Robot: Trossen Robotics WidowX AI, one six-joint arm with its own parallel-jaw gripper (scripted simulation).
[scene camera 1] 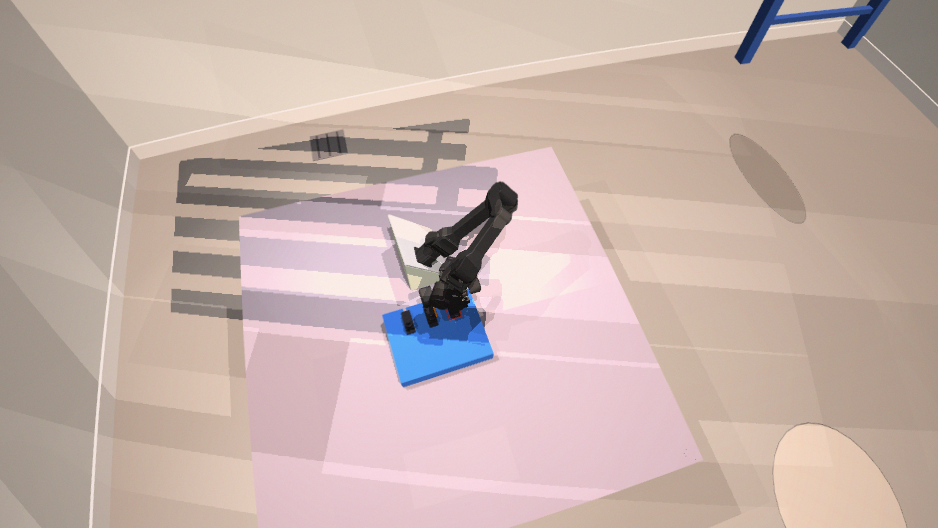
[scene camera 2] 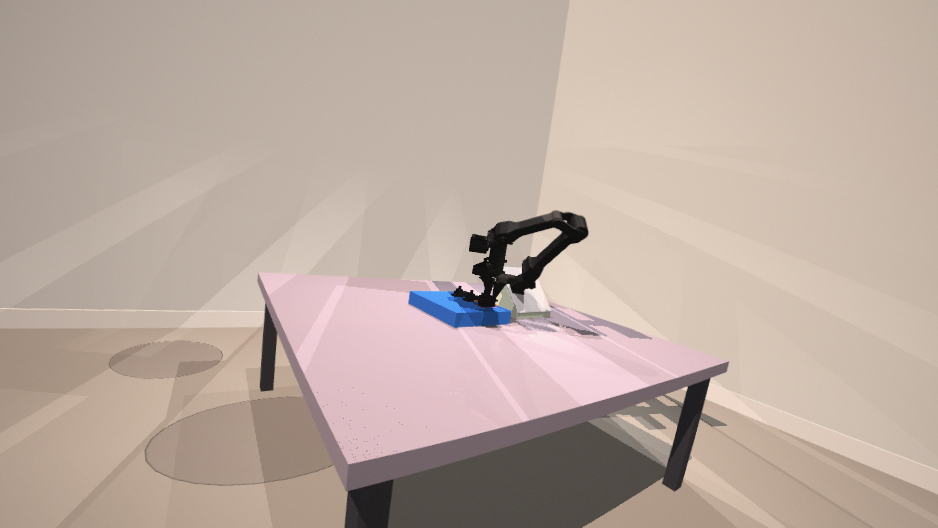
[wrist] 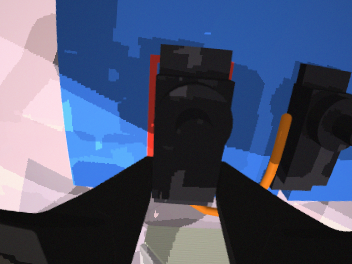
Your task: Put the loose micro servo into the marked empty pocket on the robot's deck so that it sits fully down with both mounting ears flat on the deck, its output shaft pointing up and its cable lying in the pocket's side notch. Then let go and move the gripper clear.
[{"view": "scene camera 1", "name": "my gripper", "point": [450, 301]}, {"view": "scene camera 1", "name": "blue deck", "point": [429, 352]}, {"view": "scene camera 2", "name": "my gripper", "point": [490, 298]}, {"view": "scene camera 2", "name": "blue deck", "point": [454, 311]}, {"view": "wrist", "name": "my gripper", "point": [184, 167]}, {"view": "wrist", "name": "blue deck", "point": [274, 46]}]
